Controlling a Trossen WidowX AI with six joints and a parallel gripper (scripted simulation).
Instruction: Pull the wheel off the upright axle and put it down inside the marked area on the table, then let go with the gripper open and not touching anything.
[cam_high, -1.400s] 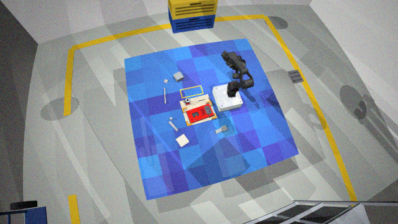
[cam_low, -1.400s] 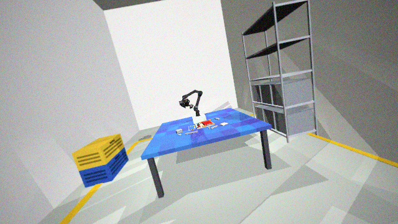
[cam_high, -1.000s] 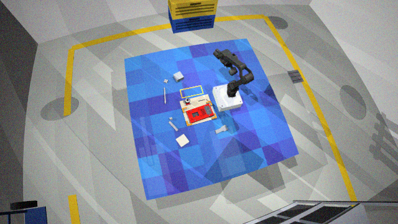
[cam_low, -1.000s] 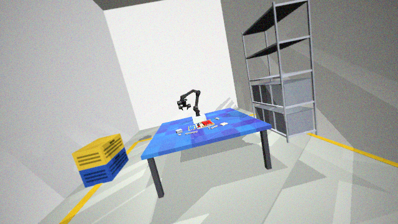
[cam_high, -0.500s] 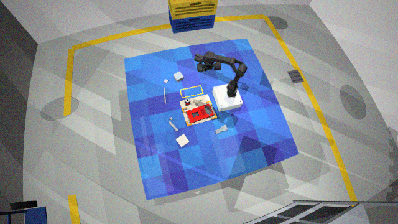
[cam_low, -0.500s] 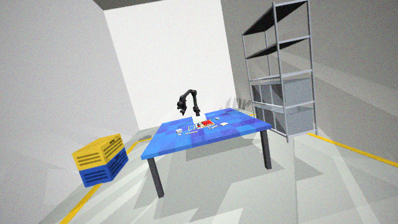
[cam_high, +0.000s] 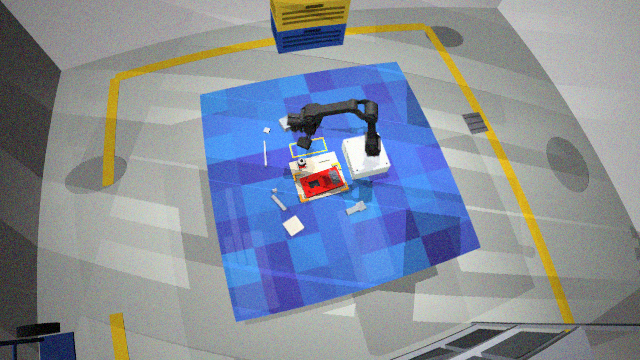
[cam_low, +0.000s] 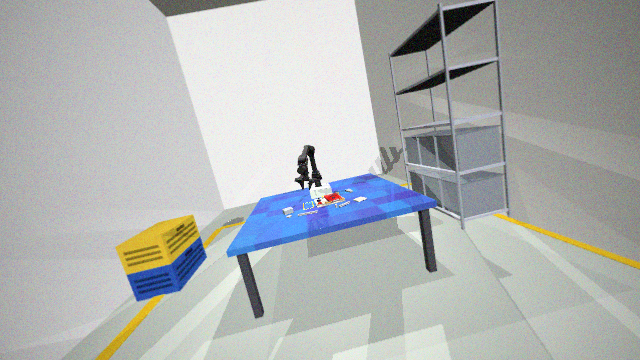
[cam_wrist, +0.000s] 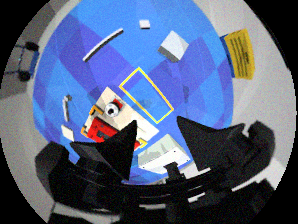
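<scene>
My gripper tip is 90 mm to the right of the wheel, 90 mm above it and 50 mm short of it. Round my gripper tip: flat tile 400 mm to the left, 130 mm below, 130 mm ahead; then thin rod 230 mm ahead, 120 mm below.
</scene>
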